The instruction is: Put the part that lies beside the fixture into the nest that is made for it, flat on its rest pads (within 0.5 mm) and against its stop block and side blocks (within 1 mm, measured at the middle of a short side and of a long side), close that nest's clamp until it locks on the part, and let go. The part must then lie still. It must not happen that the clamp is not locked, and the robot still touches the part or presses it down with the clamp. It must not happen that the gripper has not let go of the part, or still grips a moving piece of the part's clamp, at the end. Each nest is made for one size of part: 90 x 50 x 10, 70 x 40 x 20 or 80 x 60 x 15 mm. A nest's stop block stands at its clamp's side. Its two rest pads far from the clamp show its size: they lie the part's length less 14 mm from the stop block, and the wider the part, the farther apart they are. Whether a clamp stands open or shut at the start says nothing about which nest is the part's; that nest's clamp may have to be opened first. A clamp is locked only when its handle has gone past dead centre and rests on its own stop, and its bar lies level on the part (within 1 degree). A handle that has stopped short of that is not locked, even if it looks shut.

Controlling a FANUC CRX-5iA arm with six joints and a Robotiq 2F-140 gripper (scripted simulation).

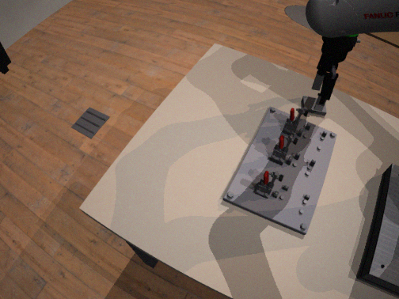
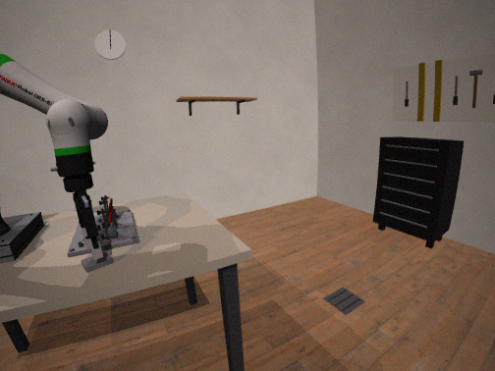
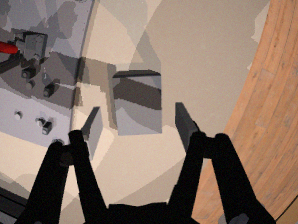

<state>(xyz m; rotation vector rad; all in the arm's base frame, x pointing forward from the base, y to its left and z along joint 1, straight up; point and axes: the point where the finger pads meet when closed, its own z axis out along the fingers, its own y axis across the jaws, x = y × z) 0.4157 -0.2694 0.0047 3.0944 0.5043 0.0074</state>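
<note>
The part is 60 mm below my hand. The rest, counted from my hand: grey fixture plate 260 mm to the left, 60 mm below, 10 mm ahead.
</note>
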